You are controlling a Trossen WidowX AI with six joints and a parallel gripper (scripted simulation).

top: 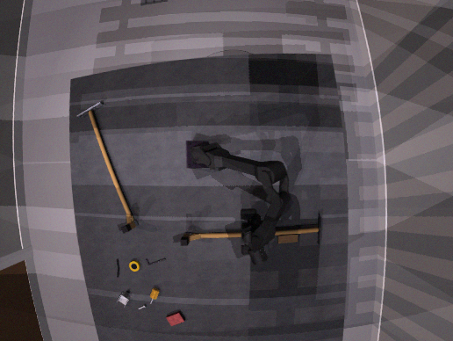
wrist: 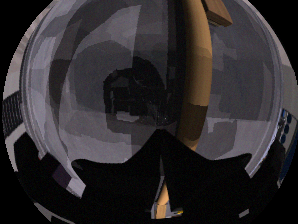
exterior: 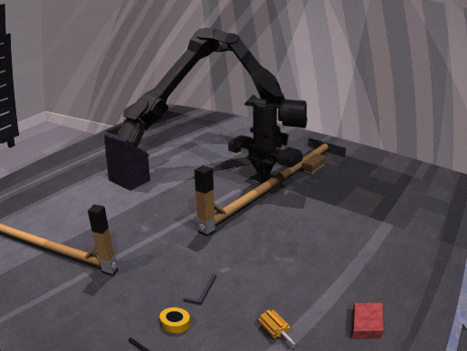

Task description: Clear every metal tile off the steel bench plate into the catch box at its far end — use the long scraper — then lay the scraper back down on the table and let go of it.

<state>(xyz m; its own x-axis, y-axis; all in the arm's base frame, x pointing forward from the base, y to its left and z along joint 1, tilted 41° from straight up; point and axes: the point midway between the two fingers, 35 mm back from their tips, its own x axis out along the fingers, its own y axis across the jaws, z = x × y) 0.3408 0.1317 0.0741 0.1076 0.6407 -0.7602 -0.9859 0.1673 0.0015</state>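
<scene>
Right now my gripper tip is 50 mm below the long wooden-handled scraper, 30 mm short of it and 20 mm to the right of it. Round my gripper tip: yellow-handled tool: 480 mm to the right, 270 mm ahead, 10 mm above; then yellow tape roll: 540 mm to the right, 110 mm ahead; then wooden block: 170 mm to the left, 80 mm ahead.
</scene>
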